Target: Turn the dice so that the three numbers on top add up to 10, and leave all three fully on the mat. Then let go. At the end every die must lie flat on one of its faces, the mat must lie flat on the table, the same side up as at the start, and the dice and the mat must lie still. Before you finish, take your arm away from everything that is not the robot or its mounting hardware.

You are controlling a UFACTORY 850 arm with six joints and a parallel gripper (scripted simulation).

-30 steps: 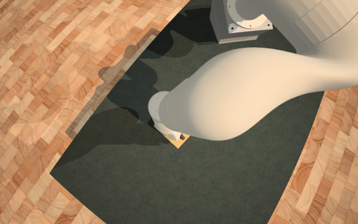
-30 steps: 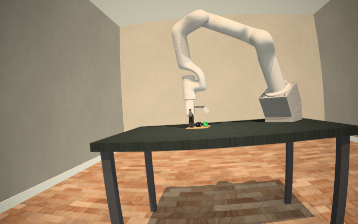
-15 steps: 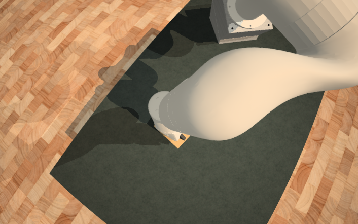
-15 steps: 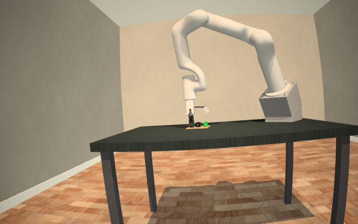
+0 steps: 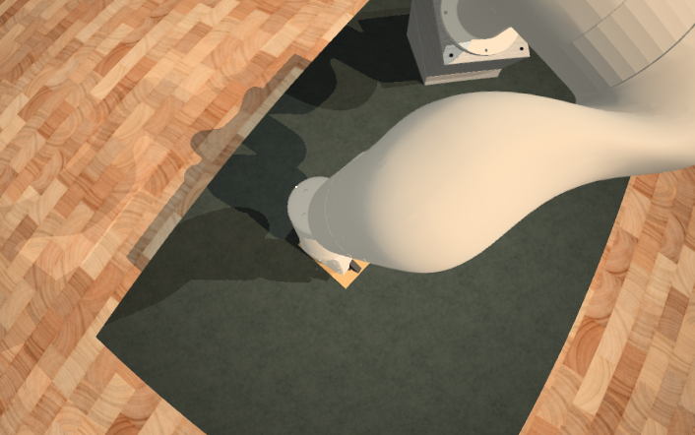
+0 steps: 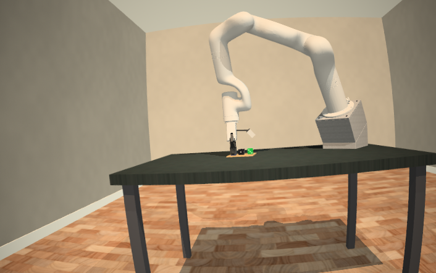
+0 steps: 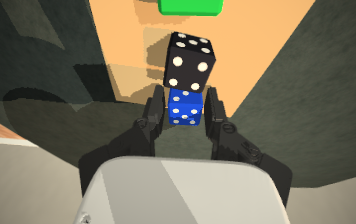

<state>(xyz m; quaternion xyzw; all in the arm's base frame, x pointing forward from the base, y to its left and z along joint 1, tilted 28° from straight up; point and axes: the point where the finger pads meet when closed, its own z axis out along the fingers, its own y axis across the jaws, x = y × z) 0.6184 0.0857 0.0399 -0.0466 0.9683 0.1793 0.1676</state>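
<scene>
Right now the blue die is 10 mm below my hand. Also, from my hand: green die: 90 mm behind, 10 mm to the right, 10 mm below; black die: 40 mm behind, 10 mm to the right, 10 mm below; orange mat: 40 mm behind, 20 mm below, 10 mm to the right.
</scene>
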